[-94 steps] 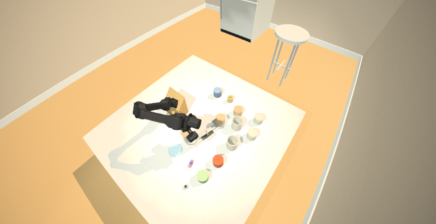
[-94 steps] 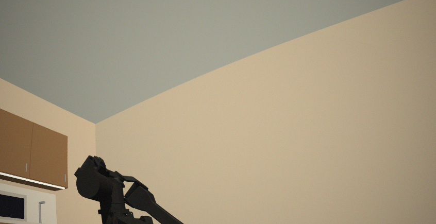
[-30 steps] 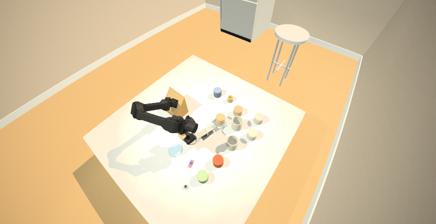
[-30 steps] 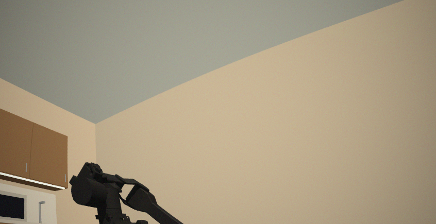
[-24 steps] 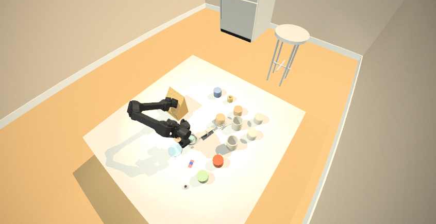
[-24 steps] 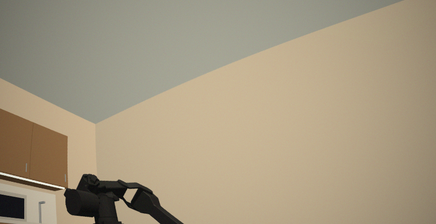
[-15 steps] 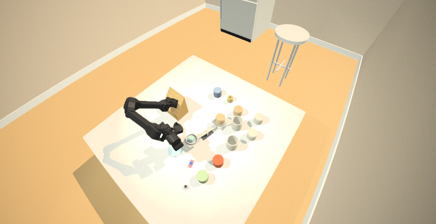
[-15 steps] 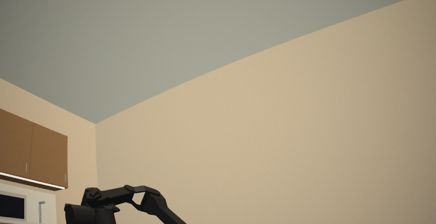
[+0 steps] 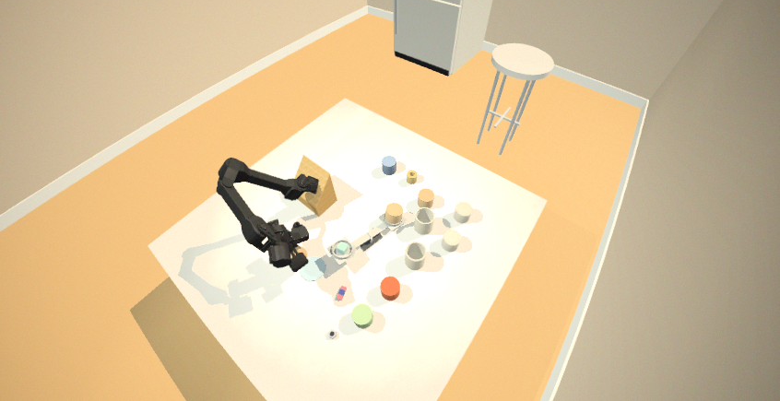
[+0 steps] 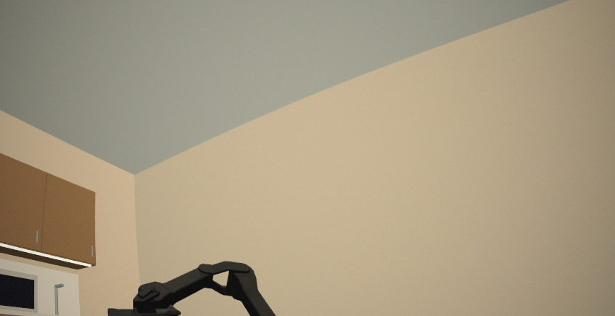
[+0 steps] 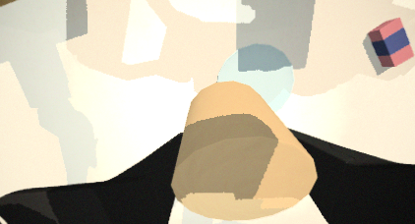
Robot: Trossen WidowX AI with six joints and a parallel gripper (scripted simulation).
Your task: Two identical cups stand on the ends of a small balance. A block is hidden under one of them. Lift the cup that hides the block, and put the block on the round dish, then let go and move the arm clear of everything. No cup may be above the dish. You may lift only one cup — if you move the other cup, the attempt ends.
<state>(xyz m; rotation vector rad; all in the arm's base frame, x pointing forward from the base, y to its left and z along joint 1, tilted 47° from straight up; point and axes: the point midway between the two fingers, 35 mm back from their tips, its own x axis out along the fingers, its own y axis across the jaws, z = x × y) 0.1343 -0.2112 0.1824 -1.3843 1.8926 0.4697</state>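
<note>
The pale green block lies 130 mm ahead of my gripper tip and 120 mm to the left of it. Also, from my gripper tip: green cylinder 340 mm ahead, 50 mm to the right, 50 mm below; pale blue round dish 50 mm ahead, 10 mm to the left, 90 mm below.
</note>
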